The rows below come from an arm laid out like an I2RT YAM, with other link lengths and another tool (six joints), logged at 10 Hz.
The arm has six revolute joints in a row. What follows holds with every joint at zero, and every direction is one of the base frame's.
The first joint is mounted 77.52 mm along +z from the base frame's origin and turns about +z.
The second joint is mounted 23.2 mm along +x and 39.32 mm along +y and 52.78 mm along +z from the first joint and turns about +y.
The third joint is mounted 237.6 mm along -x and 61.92 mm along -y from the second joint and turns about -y.
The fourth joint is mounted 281.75 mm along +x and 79.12 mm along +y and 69 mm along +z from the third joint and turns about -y.
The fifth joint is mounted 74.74 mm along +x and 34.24 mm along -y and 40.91 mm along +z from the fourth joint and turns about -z.
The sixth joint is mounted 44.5 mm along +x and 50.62 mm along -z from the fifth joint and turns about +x.
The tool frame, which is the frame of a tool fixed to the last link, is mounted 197 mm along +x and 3 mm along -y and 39 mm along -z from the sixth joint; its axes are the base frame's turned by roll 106.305, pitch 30.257 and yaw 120.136 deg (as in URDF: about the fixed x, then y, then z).
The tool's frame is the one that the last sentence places.
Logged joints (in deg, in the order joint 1, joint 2, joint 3, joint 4, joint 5, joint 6), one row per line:
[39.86, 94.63, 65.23, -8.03, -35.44, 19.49]
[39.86, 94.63, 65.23, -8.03, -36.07, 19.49]
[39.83, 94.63, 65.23, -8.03, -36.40, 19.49]
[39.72, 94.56, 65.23, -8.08, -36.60, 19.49]
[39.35, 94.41, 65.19, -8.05, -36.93, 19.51]
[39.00, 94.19, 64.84, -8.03, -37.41, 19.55]
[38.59, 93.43, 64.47, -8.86, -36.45, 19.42]
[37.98, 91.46, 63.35, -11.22, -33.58, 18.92]
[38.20, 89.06, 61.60, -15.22, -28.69, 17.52]
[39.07, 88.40, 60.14, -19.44, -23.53, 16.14]
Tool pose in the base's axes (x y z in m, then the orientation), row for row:
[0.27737, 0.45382, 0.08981, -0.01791, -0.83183, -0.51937, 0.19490]
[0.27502, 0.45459, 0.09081, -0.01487, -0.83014, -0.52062, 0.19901]
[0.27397, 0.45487, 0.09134, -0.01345, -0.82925, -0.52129, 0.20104]
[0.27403, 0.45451, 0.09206, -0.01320, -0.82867, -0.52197, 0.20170]
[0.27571, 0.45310, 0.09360, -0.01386, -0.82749, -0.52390, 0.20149]
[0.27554, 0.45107, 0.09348, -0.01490, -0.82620, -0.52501, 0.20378]
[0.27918, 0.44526, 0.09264, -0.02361, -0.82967, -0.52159, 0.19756]
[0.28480, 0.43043, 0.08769, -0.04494, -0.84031, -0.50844, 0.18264]
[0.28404, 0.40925, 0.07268, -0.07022, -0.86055, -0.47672, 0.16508]
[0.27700, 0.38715, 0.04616, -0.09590, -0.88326, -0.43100, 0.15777]
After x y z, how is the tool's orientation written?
As a quaternion, x y z w.
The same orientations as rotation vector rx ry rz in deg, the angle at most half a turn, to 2 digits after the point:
[-2.88, -133.59, -83.41]
[-2.38, -133.03, -83.43]
[-2.15, -132.74, -83.44]
[-2.11, -132.60, -83.52]
[-2.22, -132.43, -83.84]
[-2.38, -132.06, -83.92]
[-3.79, -133.06, -83.65]
[-7.27, -135.85, -82.20]
[-11.46, -140.47, -77.82]
[-15.72, -144.76, -70.64]

